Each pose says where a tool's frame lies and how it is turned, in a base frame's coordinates. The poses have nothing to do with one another.
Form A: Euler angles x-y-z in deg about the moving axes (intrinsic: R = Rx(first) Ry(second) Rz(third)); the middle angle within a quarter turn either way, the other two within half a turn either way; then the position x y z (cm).
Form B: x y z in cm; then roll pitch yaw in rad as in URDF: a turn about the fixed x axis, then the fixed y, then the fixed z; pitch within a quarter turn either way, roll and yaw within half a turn. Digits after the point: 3 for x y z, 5 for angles.
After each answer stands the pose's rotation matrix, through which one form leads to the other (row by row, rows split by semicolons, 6 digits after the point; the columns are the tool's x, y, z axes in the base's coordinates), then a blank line. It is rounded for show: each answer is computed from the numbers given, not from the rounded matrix.
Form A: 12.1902 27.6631 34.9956 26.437 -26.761 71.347
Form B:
26.437 -26.761 71.347 0.46400 0.25335 0.72352
0.725556 -0.507957 0.464272; 0.640891 0.744501 -0.187021; -0.250652 0.433242 0.865722

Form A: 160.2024 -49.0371 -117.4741 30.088 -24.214 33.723
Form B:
30.088 -24.214 33.723 -2.23579 -0.02729 1.87817
-0.302446 0.581635 -0.755134; 0.952776 0.207162 -0.222041; 0.027288 -0.786629 -0.616823

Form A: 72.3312 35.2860 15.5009 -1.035 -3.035 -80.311
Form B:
-1.035 -3.035 -80.311 1.31949 -0.08580 0.66082
0.786588 -0.218153 0.577658; 0.611503 0.145376 -0.777772; 0.085696 0.965026 0.247752

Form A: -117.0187 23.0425 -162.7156 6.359 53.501 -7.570
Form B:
6.359 53.501 -7.570 2.00417 -0.09505 2.65225
-0.878659 0.273410 0.391414; 0.467922 0.330164 0.819781; 0.094905 0.903459 -0.418036

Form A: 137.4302 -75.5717 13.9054 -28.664 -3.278 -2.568
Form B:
-28.664 -3.278 -2.568 1.78887 0.55831 -1.28161
0.241866 -0.059880 -0.968460; -0.812936 -0.557425 -0.168559; -0.529751 0.828065 -0.183501

